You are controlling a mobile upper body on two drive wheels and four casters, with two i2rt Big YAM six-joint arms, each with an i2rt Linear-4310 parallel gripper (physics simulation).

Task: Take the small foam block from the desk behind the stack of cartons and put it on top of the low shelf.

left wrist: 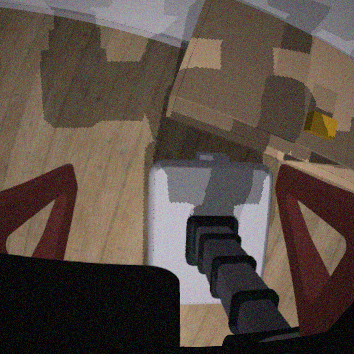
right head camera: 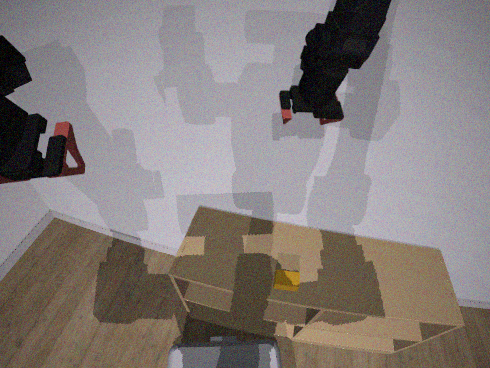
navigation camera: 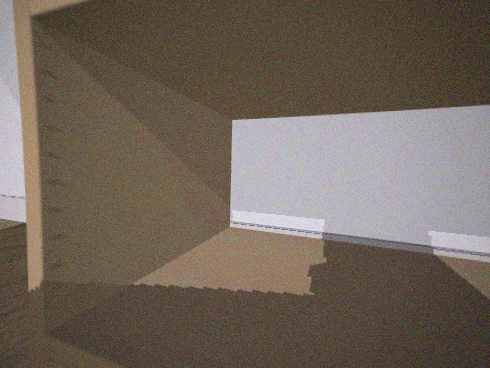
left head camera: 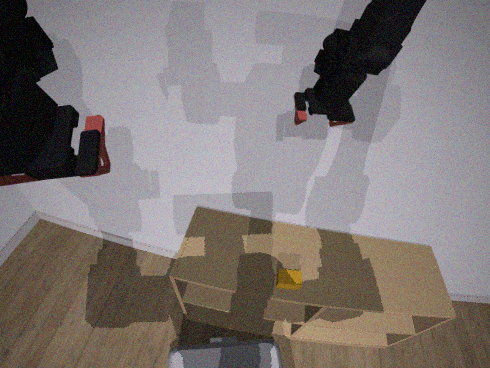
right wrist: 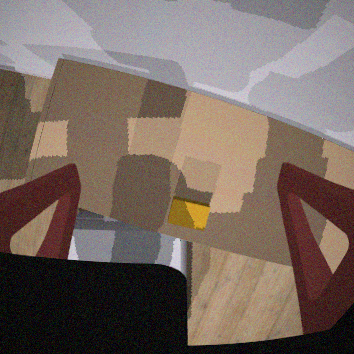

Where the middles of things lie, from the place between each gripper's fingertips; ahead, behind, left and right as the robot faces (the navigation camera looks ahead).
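There is the small yellow foam block (right wrist: 185,212), and counting from my left hand I find it 11 cm ahead, 47 cm to the right and 64 cm below.
My right gripper, meanwhile, is 15 cm past the small yellow foam block and 3 cm to the left of it, and it is 57 cm above the block.
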